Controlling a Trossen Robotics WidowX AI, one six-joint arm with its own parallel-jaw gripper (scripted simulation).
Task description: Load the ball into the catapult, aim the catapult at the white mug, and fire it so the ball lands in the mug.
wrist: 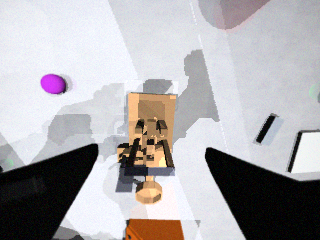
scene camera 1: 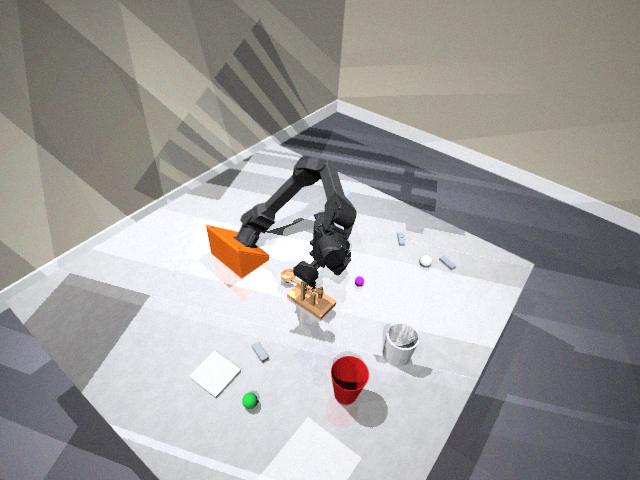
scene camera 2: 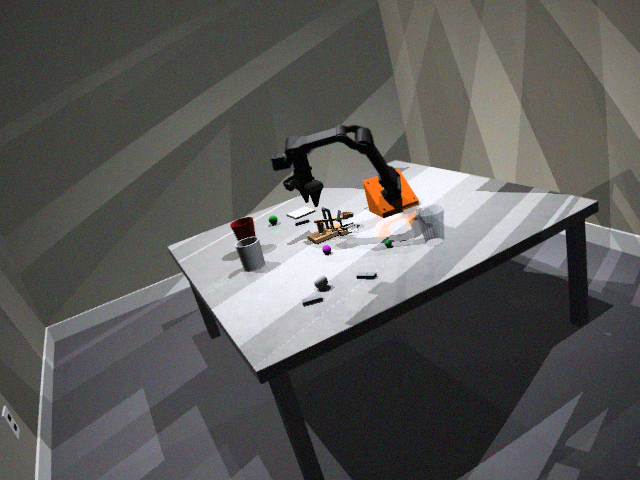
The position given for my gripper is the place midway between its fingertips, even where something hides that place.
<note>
My gripper (scene camera 1: 321, 277) is open and holds nothing. Further things: a wooden catapult (scene camera 1: 312, 299), a white mug (scene camera 1: 402, 338), a red cup (scene camera 1: 349, 374), a translucent pale cup (scene camera 2: 430, 217) and a white tile (scene camera 1: 215, 373).
The wooden catapult also shows in the wrist view (wrist: 151, 116) and in scene camera 2 (scene camera 2: 322, 234). My gripper shows as well in the wrist view (wrist: 153, 150) and in scene camera 2 (scene camera 2: 311, 204). The wrist view misses the white mug: it is out of frame. The wrist view does not show the red cup: it is out of frame.
</note>
